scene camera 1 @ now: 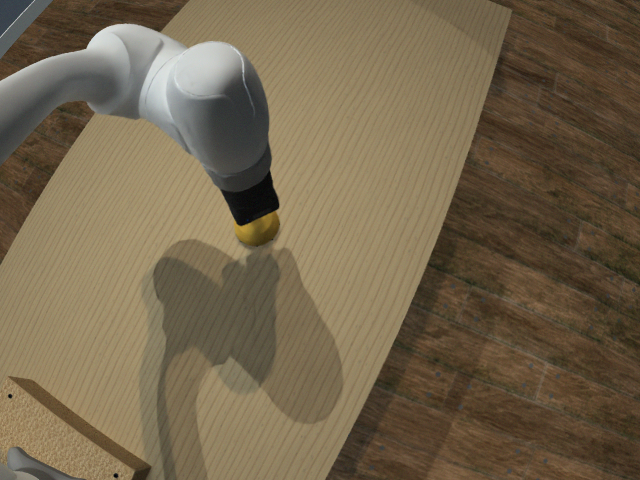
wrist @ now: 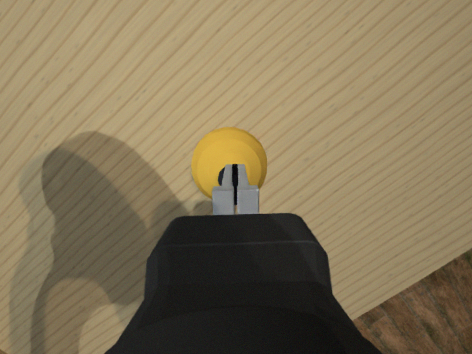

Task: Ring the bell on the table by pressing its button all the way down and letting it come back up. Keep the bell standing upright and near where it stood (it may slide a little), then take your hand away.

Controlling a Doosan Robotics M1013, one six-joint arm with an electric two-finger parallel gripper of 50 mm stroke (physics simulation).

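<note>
A yellow dome-shaped bell stands upright on the pale wooden table. Its black button shows as a dark sliver just left of the fingertips in the wrist view; the fingers cover the rest of it. My gripper is shut and empty. Its fingertips are over the top of the bell, at the button; whether they touch it and how far down the button is, I cannot tell. In the scene view the black gripper body hides the fingers and the bell's top.
A tan block-like board with dark holes is at the lower left of the scene view. The table's edge runs along the right, with a brown plank floor beyond it. The arm's shadow falls on the table near the bell.
</note>
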